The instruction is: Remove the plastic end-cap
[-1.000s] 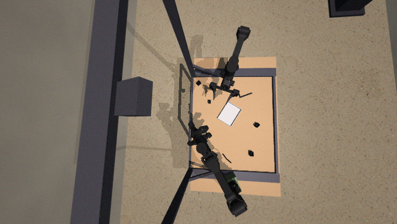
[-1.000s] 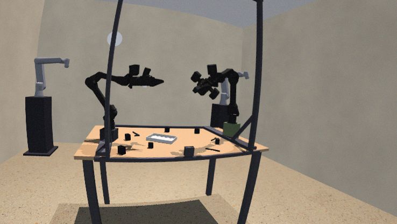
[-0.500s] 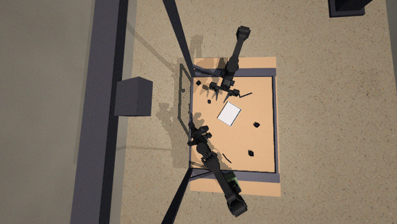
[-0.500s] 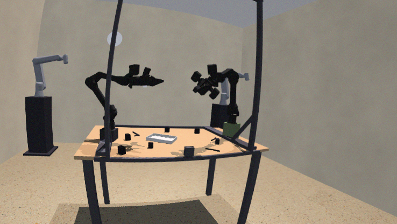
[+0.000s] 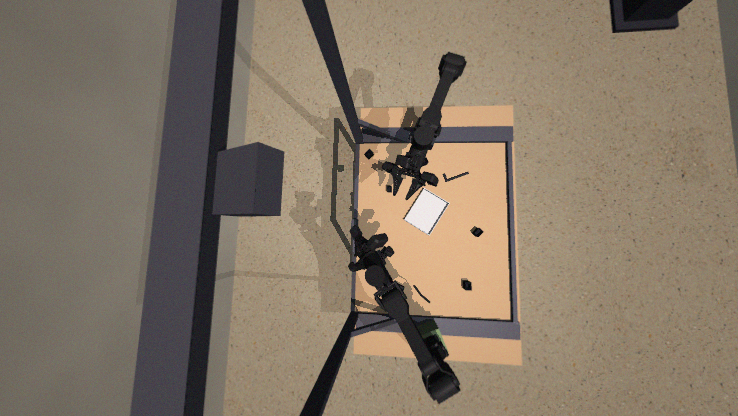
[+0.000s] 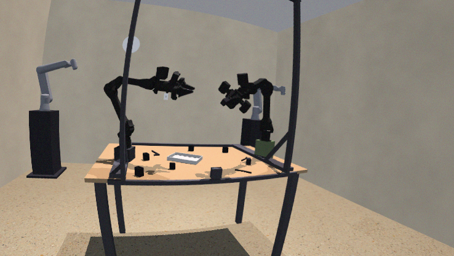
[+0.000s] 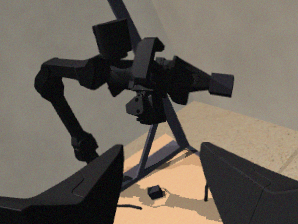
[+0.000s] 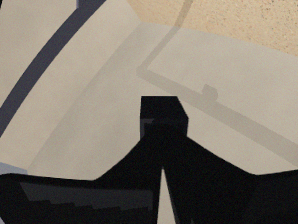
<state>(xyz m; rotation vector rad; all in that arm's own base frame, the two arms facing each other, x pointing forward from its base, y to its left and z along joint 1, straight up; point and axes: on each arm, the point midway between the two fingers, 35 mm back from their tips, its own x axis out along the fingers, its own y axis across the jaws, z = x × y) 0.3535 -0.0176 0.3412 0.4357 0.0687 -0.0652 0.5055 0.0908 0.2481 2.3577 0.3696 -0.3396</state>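
The plastic end-cap is 160 mm behind my left hand, 150 mm to the right of it and 50 mm below it. From my left hand the other things lie so: metal parts tray (410 mm below, 130 mm ahead, 40 mm to the right).
Right now the plastic end-cap is 2 cm behind my right hand, 3 cm to the left of it and 1 cm below it. The rest, counted from my right hand: metal parts tray 28 cm ahead, 13 cm to the left, 37 cm below.
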